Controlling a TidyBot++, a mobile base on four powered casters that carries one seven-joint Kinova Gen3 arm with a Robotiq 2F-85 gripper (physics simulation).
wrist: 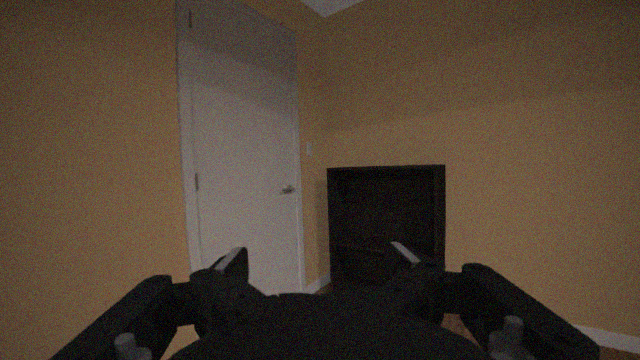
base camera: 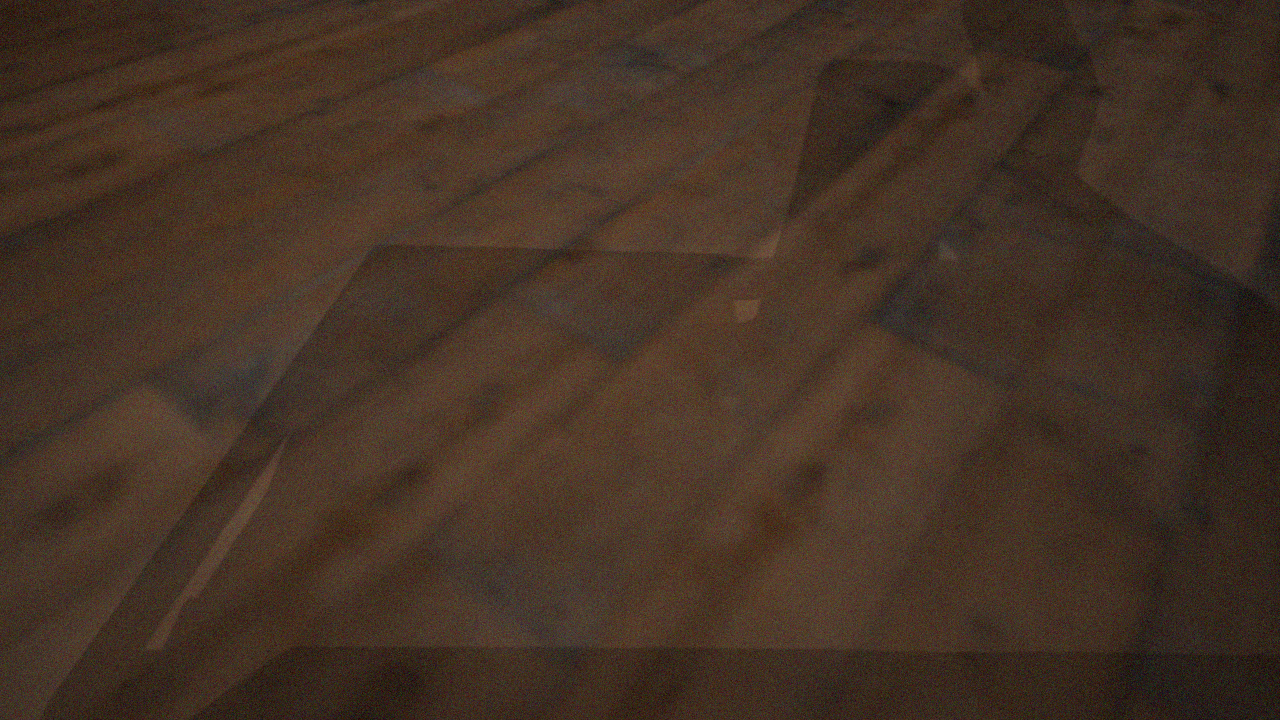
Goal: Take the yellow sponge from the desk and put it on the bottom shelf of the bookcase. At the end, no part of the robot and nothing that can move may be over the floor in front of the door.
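Places are measured from the arm's base along level axes (x right, y down, z ahead), in centimetres.
Where they show: gripper, fingertip midpoint: (wrist: 317,260).
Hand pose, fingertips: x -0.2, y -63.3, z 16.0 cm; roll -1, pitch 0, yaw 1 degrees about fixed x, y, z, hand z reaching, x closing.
After its pixels a point has its place.
My gripper (wrist: 317,260) @(y -63.3, x -0.2, z 16.0 cm) is open, with its fingers wide apart and no object between them. The dark bookcase (wrist: 439,215) @(y -35.1, x 78.2, z 149.3 cm) stands against the yellow wall, right of the door, in the wrist view. It shows beyond the right finger, which covers part of its lower front. A shelf edge shows faintly low inside it; its bottom is dark and partly hidden. The white door (wrist: 245,150) @(y -79.7, x -40.1, z 156.4 cm) is closed and shows beyond the left finger, left of the bookcase. The yellow sponge and the desk do not show in either view.
Yellow walls (wrist: 540,175) @(y -58.4, x 136.3, z 136.1 cm) meet in a corner between door and bookcase. A white baseboard (wrist: 610,339) @(y 34.7, x 164.9, z 111.8 cm) runs low at the right. Wooden floor (base camera: 554,447) @(y 39.7, x -2.6, z 37.1 cm) fills the base camera view, with angular dark shadows across it. The floor before the door is hidden behind the gripper.
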